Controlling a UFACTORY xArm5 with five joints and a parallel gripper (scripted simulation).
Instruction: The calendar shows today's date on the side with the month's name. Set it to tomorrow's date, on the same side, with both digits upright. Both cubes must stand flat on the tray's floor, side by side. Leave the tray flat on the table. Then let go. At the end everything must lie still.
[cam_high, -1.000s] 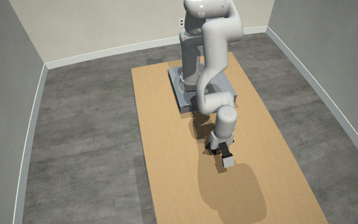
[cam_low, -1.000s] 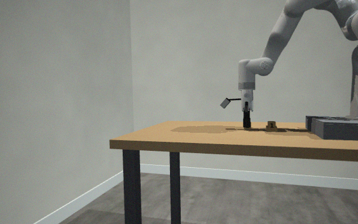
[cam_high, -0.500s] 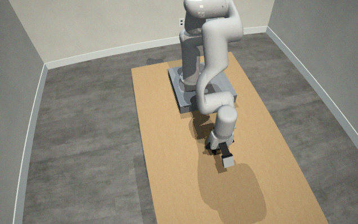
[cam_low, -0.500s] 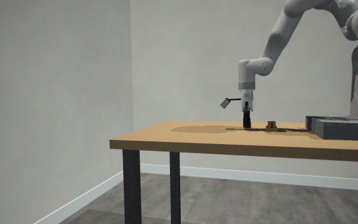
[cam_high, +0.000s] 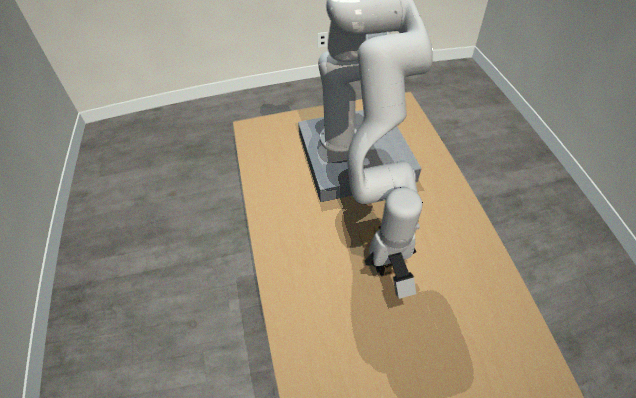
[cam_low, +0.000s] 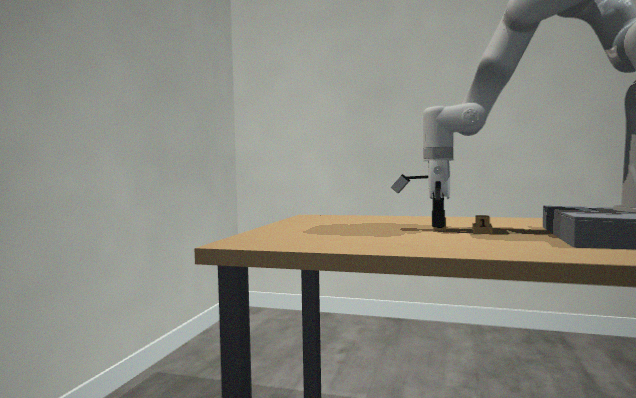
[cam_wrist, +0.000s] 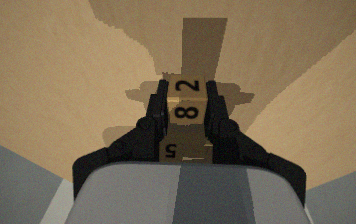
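Now: hand 1 cm above the wooden cube. Round my hand: wooden tray (11 cm behind, 2 cm below).
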